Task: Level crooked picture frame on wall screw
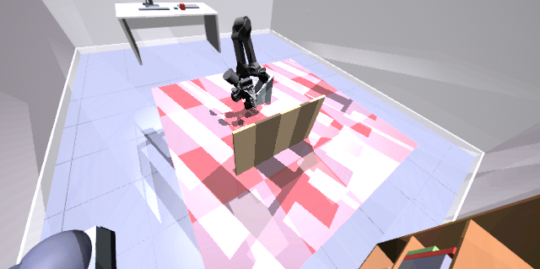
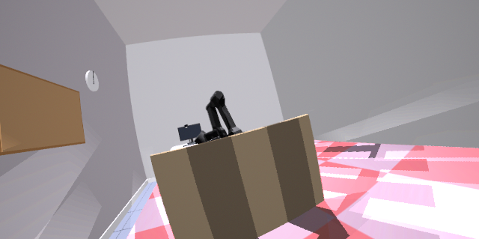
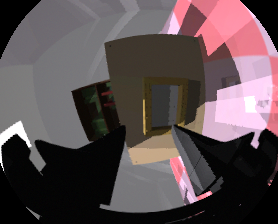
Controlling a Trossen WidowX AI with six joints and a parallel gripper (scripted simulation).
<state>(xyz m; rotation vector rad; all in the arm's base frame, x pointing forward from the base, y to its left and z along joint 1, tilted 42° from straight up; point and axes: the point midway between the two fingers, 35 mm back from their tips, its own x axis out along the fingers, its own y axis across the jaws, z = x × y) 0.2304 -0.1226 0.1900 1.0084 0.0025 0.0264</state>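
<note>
The picture frame lies 160 mm ahead of my gripper tip, 30 mm to the left of it and 60 mm below it. From my gripper tip the other things lie so: wall panel 170 mm ahead, 40 mm to the left, 70 mm below.
</note>
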